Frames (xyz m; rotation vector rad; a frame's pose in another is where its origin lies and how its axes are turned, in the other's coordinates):
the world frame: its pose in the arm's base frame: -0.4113 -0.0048 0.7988 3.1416 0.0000 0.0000
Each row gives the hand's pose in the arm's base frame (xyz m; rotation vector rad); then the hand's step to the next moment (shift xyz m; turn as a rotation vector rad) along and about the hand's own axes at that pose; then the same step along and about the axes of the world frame.
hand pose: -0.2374 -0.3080 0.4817 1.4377 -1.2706 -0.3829
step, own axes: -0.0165 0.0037 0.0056 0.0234 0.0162 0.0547
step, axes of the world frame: -0.0123 -0.0118 0.0053 -0.0429 0.0440 -0.0056
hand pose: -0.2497 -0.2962 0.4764 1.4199 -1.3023 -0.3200
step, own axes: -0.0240 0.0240 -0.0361 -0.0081 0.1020 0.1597
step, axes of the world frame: 0.0074 -0.0443 -0.0210 -0.1802 0.0529 -0.0267
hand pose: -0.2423 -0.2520 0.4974 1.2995 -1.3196 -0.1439
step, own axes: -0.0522 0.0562 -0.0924 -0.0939 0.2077 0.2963
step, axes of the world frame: 0.0197 -0.1131 -0.0352 -0.3719 0.0353 -0.0150
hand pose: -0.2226 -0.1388 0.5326 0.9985 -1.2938 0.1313
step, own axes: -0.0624 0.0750 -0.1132 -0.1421 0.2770 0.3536
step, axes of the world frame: 0.0183 -0.1482 0.0049 -0.4709 0.0118 -0.0084
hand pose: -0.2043 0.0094 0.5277 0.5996 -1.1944 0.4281
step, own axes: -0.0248 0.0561 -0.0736 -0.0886 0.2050 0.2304
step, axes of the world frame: 0.0120 -0.0902 0.0300 -0.3204 -0.0112 -0.0143
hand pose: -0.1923 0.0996 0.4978 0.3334 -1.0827 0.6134
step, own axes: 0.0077 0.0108 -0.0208 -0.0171 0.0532 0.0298
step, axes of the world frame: 0.0108 -0.0220 0.0027 -0.0597 -0.0208 0.0043
